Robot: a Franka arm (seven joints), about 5 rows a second.
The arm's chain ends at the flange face. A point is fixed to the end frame.
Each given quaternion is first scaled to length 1.
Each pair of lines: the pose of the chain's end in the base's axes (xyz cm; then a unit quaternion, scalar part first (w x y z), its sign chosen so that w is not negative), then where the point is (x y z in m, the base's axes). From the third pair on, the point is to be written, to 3 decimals.
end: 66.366, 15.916, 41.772, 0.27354, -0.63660, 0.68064, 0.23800
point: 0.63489 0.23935 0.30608
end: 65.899, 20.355, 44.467, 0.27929, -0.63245, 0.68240, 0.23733
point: 0.63175 0.28492 0.33350
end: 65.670, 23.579, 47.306, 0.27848, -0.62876, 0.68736, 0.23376
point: 0.630 0.317 0.361
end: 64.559, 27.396, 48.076, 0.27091, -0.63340, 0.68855, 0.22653
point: 0.619 0.352 0.367
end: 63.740, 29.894, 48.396, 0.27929, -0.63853, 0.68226, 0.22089
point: 0.613 0.377 0.370
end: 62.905, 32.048, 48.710, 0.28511, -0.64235, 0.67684, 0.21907
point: 0.606 0.399 0.373
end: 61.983, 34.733, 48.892, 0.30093, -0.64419, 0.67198, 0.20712
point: 0.601 0.427 0.375
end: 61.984, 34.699, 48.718, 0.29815, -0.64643, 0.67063, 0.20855
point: 0.600 0.426 0.373
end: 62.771, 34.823, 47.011, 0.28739, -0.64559, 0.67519, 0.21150
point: 0.606 0.426 0.355
